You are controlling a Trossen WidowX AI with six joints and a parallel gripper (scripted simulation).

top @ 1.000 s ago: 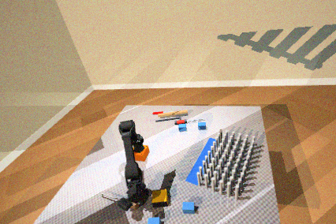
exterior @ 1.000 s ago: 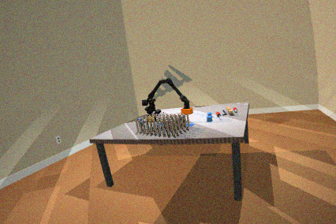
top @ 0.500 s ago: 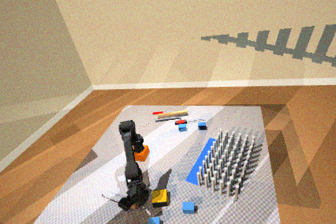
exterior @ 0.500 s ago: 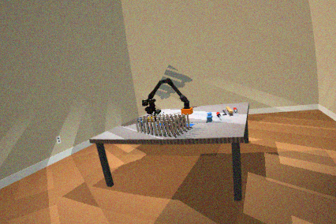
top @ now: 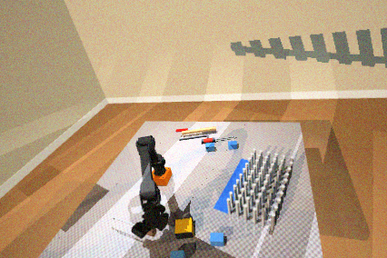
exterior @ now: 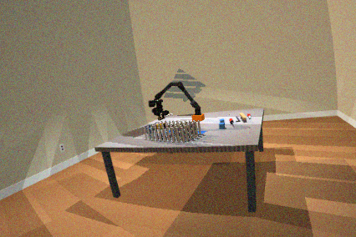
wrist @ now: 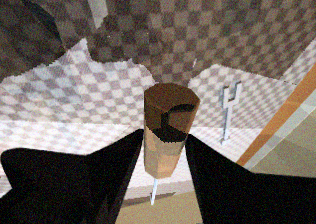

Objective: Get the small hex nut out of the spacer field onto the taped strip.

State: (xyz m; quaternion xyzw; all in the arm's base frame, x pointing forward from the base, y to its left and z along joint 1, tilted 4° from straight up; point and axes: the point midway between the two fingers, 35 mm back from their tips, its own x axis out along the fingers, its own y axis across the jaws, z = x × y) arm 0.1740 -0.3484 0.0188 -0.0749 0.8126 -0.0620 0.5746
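The wooden-handled rod lies 110 mm behind my gripper tip. The rest, counted from my gripper tip: yellow block (140 mm ahead, 100 mm to the left, 50 mm below); blue taped strip (460 mm to the left, 280 mm ahead, 70 mm below).
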